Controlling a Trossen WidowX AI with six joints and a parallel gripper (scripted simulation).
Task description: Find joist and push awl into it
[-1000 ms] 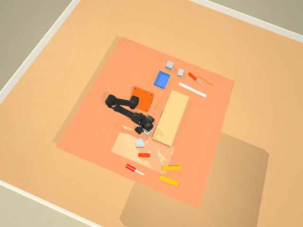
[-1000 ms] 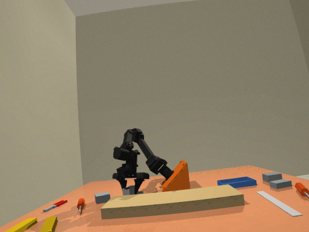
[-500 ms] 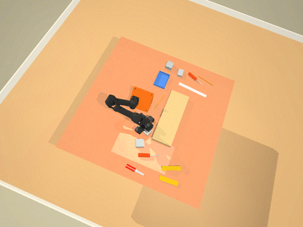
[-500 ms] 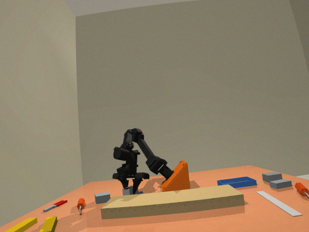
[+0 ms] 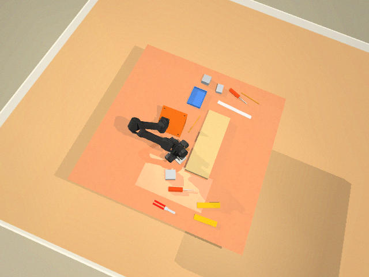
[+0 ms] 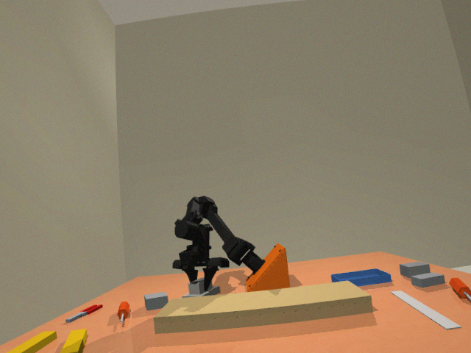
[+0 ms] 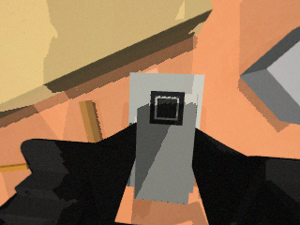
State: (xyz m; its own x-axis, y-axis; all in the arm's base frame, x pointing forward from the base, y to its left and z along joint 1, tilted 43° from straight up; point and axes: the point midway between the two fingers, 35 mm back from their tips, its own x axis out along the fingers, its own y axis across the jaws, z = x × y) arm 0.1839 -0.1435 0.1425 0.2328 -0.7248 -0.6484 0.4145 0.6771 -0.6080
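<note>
Now: gripper tip 1 cm past the awl, 10 cm to the right of it and 3 cm above it. Also, from my gripper tip: grey stud finder: 1 cm ahead, 2 cm above; then blue tray: 4 cm behind, 53 cm to the left, 2 cm below; then square indicator: 2 cm ahead, 1 cm to the right, 3 cm above.
</note>
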